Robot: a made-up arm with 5 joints.
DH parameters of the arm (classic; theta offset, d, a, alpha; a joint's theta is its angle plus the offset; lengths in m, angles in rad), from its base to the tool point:
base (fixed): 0 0.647 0.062 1.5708
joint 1: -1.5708 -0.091 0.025 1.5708
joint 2: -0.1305 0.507 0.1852 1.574
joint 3: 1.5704 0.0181 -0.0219 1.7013
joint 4: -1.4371 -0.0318 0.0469 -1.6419
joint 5: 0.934 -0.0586 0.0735 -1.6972
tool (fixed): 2.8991 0.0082 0 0
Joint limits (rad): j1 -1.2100..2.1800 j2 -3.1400..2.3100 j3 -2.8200..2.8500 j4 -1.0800..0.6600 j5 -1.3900..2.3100
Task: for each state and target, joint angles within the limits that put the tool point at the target. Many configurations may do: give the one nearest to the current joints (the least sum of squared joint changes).
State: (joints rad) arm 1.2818 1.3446 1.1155 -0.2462 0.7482
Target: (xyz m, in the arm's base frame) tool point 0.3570 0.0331 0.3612
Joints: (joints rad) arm 1.9273 0.6195 0.6430 -0.4817 0.6908
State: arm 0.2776 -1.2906 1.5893 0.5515 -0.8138
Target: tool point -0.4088 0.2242 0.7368
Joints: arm -0.5232 -1.2351 1.4485 0.6600 -0.8546
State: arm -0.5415 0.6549 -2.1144 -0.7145 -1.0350
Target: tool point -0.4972 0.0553 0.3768
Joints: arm 0.3065 0.4822 -2.1126 -0.9900 -1.0147
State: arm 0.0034 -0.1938 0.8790 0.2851 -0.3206
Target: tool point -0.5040 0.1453 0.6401
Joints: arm -0.5992 -0.3249 1.7718 -0.2585 -0.7254
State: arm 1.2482 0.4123 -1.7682 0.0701 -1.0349
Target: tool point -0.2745 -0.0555 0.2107
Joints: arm 0.7594 0.5952 -1.6091 -0.0266 -1.1703
